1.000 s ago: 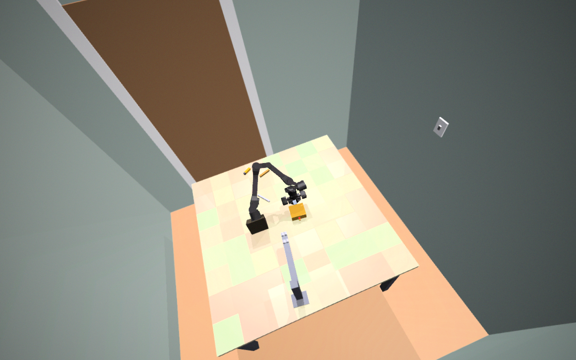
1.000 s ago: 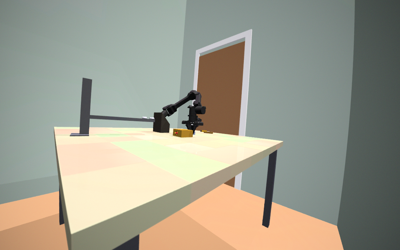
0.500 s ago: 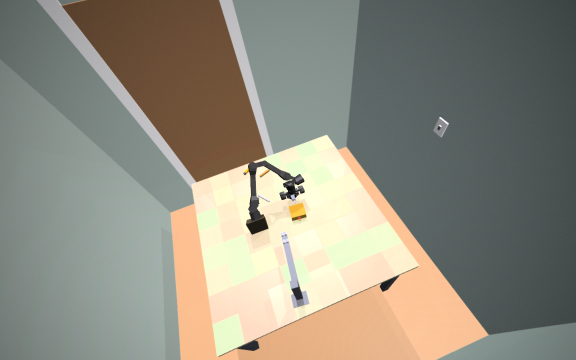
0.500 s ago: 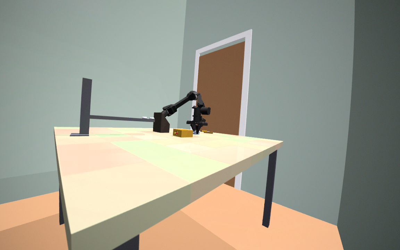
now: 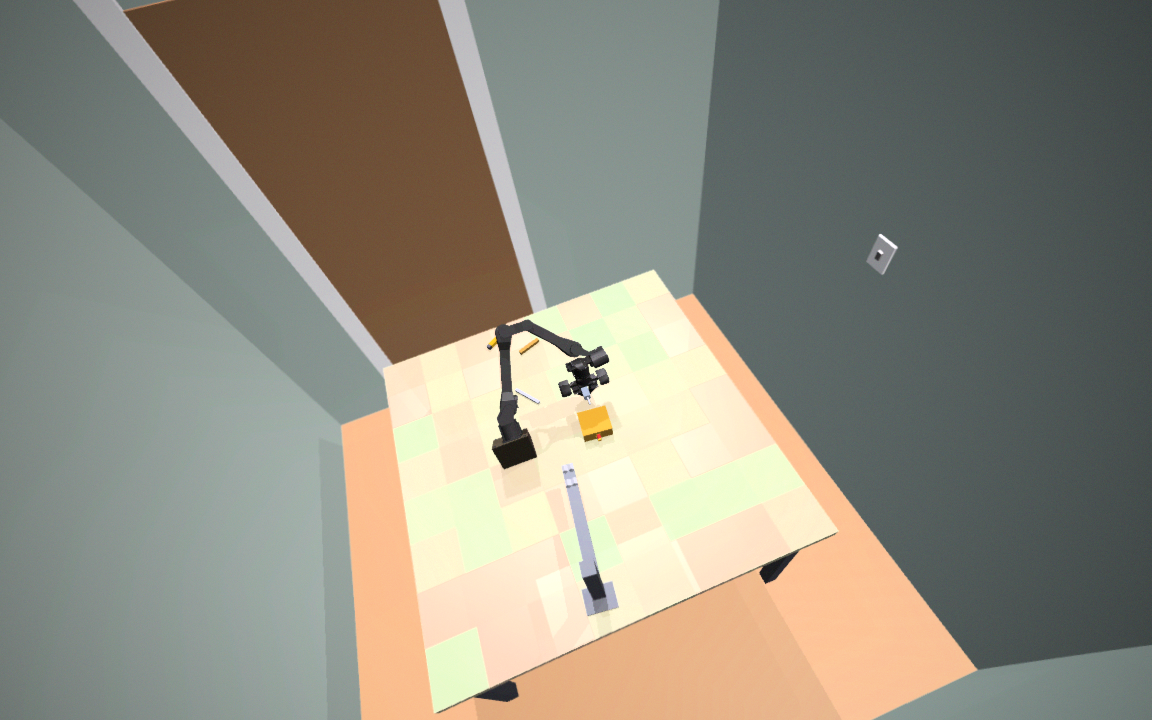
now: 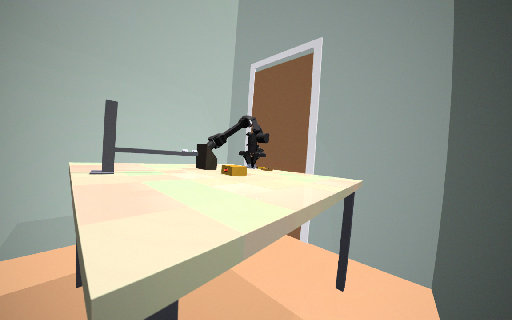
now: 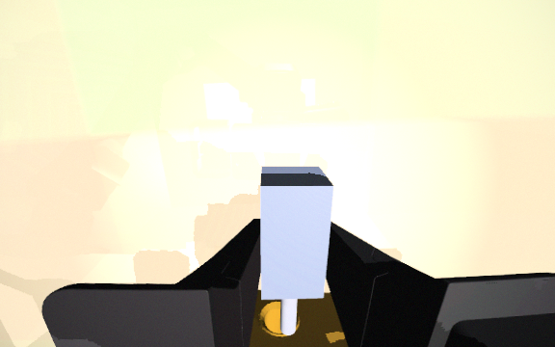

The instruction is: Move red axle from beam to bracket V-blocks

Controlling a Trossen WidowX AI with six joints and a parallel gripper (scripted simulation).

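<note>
My gripper tip is 13 cm to the left of the beam and 1 cm above it. The rest, counted from my gripper tip: thin grey bar 22 cm behind, 9 cm to the left, 3 cm below; pale blue-white block 2 cm to the right, 1 cm above.
</note>
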